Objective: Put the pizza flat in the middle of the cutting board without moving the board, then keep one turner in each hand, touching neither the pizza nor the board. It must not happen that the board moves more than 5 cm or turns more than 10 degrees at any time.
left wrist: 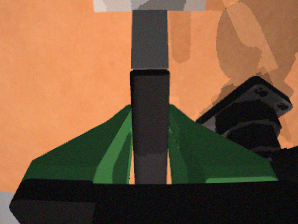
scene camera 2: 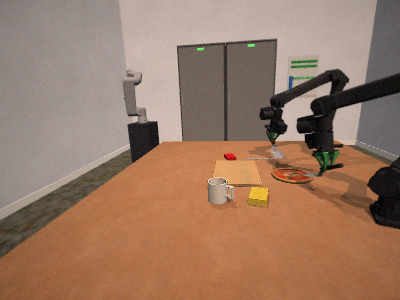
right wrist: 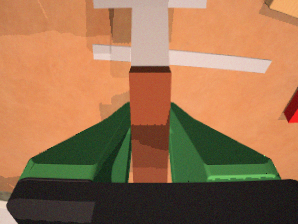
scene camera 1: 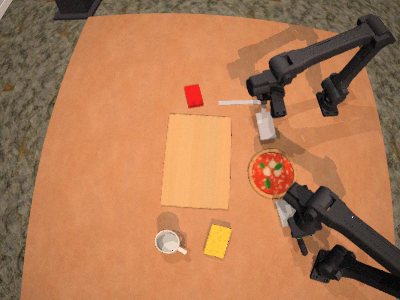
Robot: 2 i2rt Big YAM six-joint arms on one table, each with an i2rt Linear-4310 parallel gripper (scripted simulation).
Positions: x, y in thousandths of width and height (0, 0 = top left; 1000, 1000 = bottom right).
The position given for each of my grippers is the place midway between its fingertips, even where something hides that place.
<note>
In view: my left gripper (left wrist: 505, 507), my right gripper (right wrist: 505, 498) and a wooden cutting board (scene camera 1: 491, 582).
The wooden cutting board shows as well in scene camera 2 (scene camera 2: 594, 578). The left wrist view does not show the wooden cutting board: it is out of frame.
</note>
